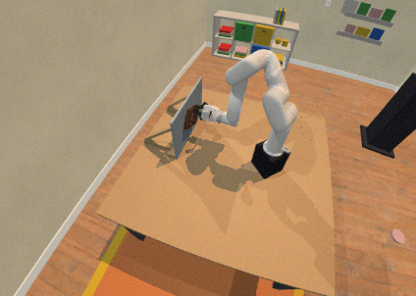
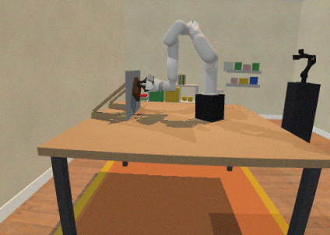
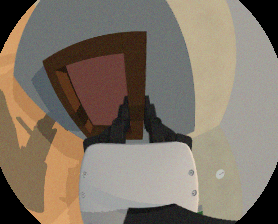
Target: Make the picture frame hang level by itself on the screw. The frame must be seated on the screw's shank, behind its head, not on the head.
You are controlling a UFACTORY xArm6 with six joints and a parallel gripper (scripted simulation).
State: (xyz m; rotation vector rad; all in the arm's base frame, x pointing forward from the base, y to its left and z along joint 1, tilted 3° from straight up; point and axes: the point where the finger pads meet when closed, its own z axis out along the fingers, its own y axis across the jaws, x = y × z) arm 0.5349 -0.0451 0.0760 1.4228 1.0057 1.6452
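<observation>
The brown picture frame lies 2 cm ahead of my hand, 3 cm to the left of it and 4 cm below it. Round my hand: grey panel (4 cm ahead, 3 cm to the left, 6 cm below).
</observation>
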